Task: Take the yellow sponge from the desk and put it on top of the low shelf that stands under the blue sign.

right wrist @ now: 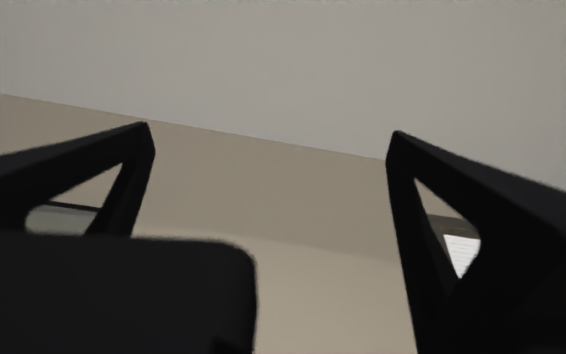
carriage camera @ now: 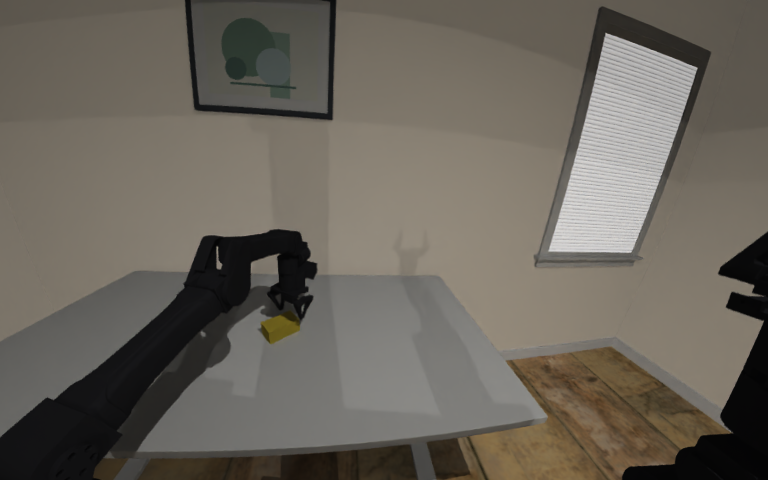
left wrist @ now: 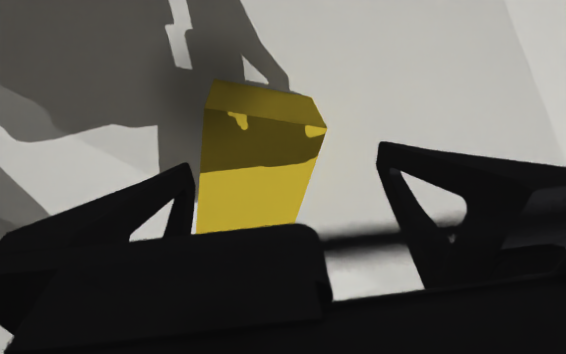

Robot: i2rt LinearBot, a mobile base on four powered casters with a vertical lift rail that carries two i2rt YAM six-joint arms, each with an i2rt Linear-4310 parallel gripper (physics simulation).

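Places are measured from the left arm's base along level axes (x up, y right, z ahead), in millimetres.
Pixels of known places: left gripper, fingertip midpoint: (carriage camera: 291, 314) (left wrist: 285, 163); right gripper, fingertip midpoint: (right wrist: 269, 141).
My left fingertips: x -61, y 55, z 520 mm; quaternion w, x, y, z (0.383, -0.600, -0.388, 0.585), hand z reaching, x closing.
Observation:
Behind a point stands the place of what it marks.
The yellow sponge (carriage camera: 280, 329) {x -84, y 38, z 470 mm} (left wrist: 250, 192) {x -77, y 24, z 503 mm} lies flat on the grey-white desk (carriage camera: 382, 367) {x -122, y 362, z 397 mm} (left wrist: 400, 75) {x -122, y 136, z 503 mm}. My left gripper (carriage camera: 289, 311) {x -61, y 54, z 520 mm} (left wrist: 285, 163) {x -61, y 54, z 520 mm} is open and points down, a little above and behind the sponge in the carriage view. In the left wrist view the sponge shows between the two fingertips, closer to the left one in the picture; its lower end is hidden by the gripper body. My right gripper (carriage camera: 724, 289) (right wrist: 269, 141) {x 438, y 668, z 33 mm} is open and empty, raised at the right edge of the carriage view. The low shelf and the blue sign do not show.
A wall stands behind the desk, with a framed green picture (carriage camera: 263, 107) {x 620, y -191, z 894 mm} and a window (carriage camera: 623, 147) {x 664, y 1684, z 1243 mm} with a grey frame. Wooden floor (carriage camera: 594, 396) {x -841, y 1767, z 884 mm} shows right of the desk. The left arm (carriage camera: 169, 328) {x 173, y 34, z 158 mm} reaches across the desk's left part.

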